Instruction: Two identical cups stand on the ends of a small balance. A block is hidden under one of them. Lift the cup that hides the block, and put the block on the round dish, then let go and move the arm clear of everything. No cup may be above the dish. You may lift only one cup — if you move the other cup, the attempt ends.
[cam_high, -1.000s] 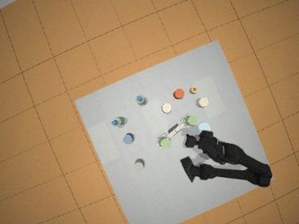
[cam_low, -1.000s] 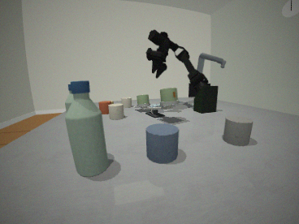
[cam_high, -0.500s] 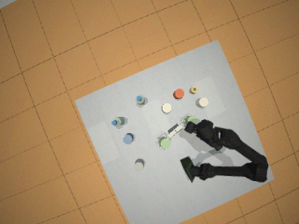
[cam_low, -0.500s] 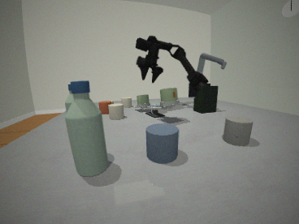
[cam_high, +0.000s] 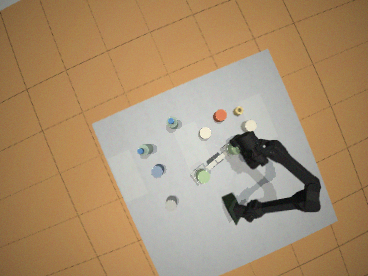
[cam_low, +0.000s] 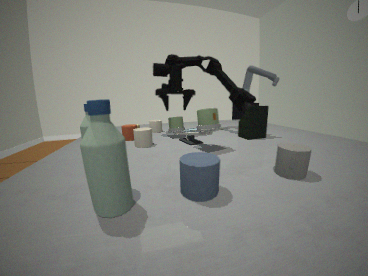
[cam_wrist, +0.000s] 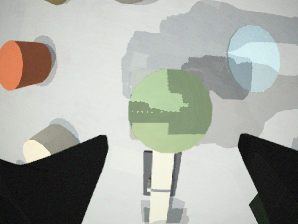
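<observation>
Right now the teal block is 80 mm below my gripper tip. From my gripper tip the other things lie so: white balance (10 mm behind, 130 mm to the left, 100 mm below); then orange cylinder (210 mm ahead, 30 mm to the right, 90 mm below); then pale blue round dish (120 mm behind, 90 mm to the right, 120 mm below).
</observation>
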